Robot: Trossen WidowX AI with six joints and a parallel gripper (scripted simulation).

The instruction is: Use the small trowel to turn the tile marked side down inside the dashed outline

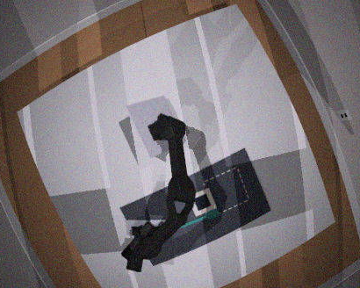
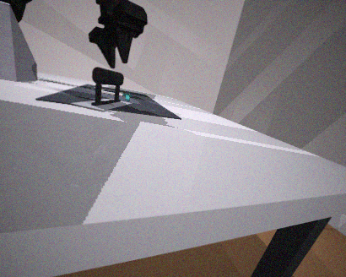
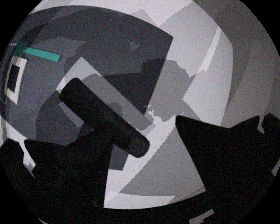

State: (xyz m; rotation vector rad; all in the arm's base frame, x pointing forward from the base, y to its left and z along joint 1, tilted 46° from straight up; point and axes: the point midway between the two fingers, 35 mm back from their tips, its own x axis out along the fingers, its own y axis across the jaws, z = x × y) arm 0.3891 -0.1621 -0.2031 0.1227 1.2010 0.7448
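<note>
Now: gripper tip 1 cm past the trowel, 5 cm to the right of it and 7 cm above it. The rest, counted from my gripper tip: tile (3 cm behind, 31 cm to the left, 10 cm below); then dark mat (28 cm to the left, 12 cm below).
</note>
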